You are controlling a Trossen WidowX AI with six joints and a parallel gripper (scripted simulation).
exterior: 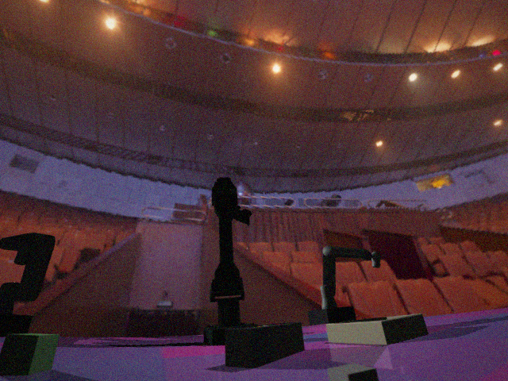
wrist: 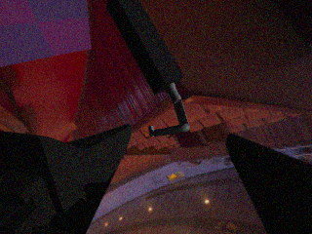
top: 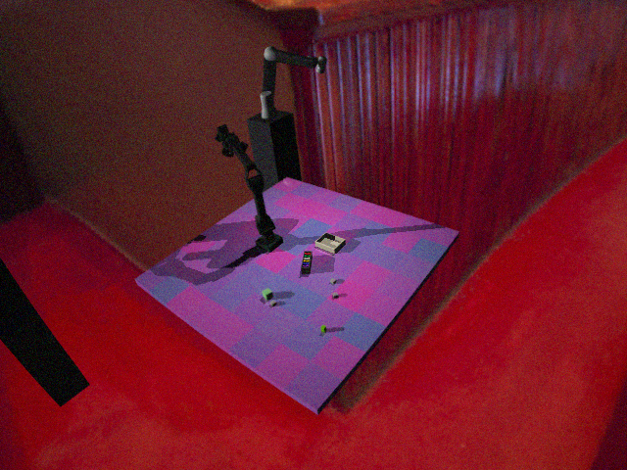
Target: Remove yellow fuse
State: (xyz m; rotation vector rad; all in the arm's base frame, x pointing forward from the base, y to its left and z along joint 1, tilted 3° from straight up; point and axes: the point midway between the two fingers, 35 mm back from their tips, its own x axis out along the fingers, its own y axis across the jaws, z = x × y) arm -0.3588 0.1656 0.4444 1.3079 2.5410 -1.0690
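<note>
The yellow fuse is 660 mm ahead of my gripper tip, 470 mm below it and 200 mm to the right of it. Also, from my gripper tip: pale square tray: 650 mm ahead, 490 mm below, 10 mm to the left; green cube: 650 mm ahead, 470 mm to the right, 470 mm below.
</note>
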